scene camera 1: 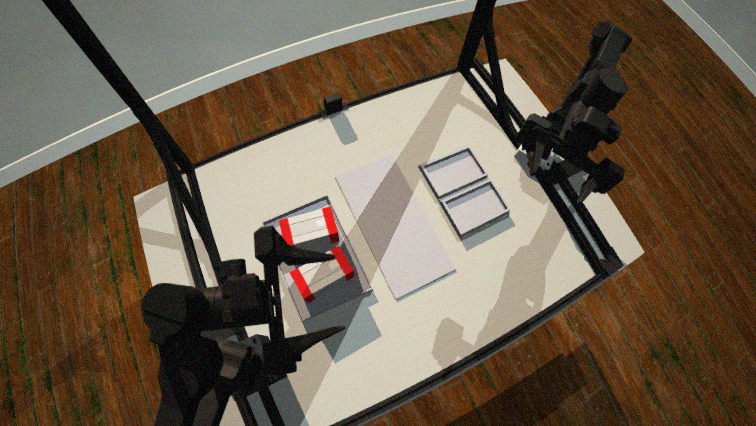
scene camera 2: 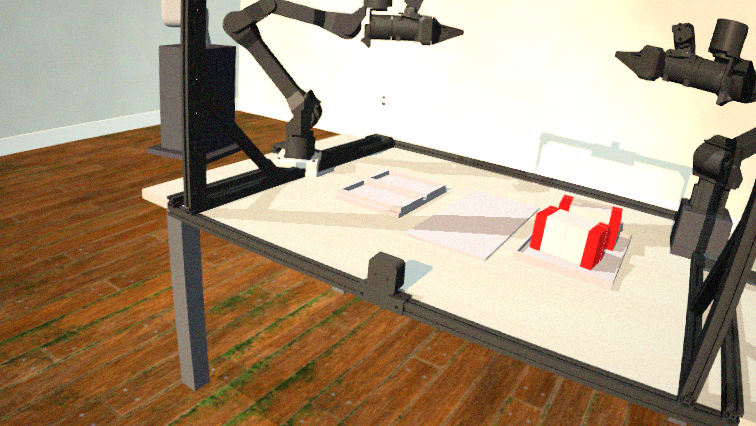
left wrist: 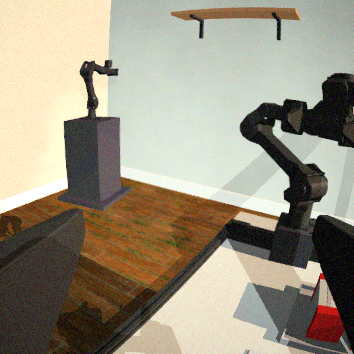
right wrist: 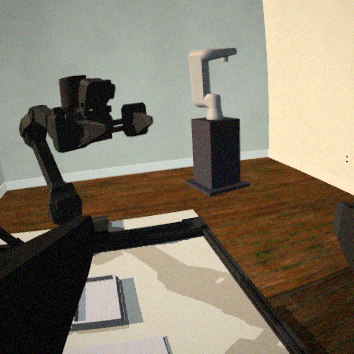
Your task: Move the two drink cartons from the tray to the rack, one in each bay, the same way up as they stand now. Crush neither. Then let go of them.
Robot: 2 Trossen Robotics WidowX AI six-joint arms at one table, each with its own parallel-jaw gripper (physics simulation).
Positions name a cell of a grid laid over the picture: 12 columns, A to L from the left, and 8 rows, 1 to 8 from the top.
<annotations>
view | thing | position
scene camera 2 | my right gripper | J2
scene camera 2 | pale mat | H5
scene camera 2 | grey tray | J6
</annotations>
